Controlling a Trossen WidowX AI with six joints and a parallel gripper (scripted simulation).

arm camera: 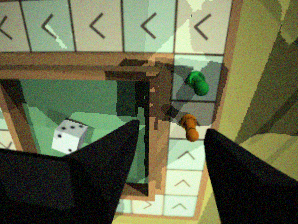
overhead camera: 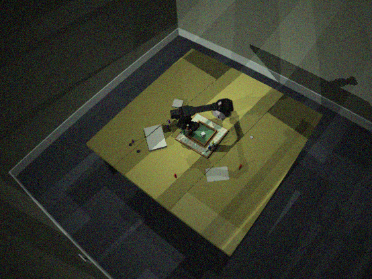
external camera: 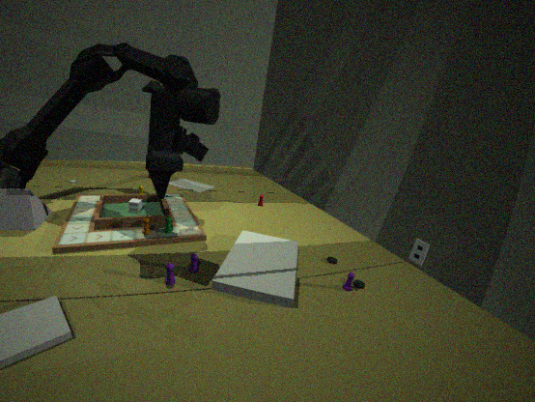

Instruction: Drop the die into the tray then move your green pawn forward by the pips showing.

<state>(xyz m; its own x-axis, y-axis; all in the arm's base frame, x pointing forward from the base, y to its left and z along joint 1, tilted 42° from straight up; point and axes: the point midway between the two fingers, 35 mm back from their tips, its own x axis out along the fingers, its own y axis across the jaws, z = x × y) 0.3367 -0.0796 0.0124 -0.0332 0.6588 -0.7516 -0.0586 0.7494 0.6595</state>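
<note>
Now: the green pawn 6 cm below my gripper tip, 2 cm to the right of it and 2 cm ahead of it. Also, from my gripper tip: orange pawn (6 cm below, 3 cm to the right, 3 cm behind); die (9 cm to the left, 6 cm below, 6 cm behind); yellow pawn (19 cm to the left, 6 cm below, 6 cm behind).
</note>
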